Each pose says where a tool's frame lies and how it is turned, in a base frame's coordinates. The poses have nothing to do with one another.
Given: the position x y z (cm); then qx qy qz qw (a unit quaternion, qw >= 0).
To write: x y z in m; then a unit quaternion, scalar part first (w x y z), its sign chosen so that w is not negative. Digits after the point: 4 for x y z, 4 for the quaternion.
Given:
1: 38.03 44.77 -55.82 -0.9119 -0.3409 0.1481 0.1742
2: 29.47 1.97 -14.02 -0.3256 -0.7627 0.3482 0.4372
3: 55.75 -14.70 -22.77 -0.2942 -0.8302 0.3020 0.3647
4: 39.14 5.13 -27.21 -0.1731 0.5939 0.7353 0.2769
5: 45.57 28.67 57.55 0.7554 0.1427 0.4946 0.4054
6: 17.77 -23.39 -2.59 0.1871 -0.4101 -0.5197 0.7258
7: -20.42 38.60 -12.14 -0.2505 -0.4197 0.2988 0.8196
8: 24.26 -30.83 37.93 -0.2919 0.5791 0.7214 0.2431
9: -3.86 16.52 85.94 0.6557 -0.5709 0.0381 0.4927
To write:
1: 0.3803 0.4477 -0.5582 0.1742 -0.9119 -0.3409 0.1481
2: 0.2947 0.0197 -0.1402 0.4372 -0.3256 -0.7627 0.3482
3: 0.5575 -0.1470 -0.2277 0.3647 -0.2942 -0.8302 0.3020
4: 0.3914 0.0513 -0.2721 0.2769 -0.1731 0.5939 0.7353
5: 0.4557 0.2867 0.5755 0.4054 0.7554 0.1427 0.4946
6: 0.1777 -0.2339 -0.0259 0.7258 0.1871 -0.4101 -0.5197
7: -0.2042 0.3860 -0.1214 0.8196 -0.2505 -0.4197 0.2988
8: 0.2426 -0.3083 0.3793 0.2431 -0.2919 0.5791 0.7214
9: -0.0386 0.1652 0.8594 0.4927 0.6557 -0.5709 0.0381
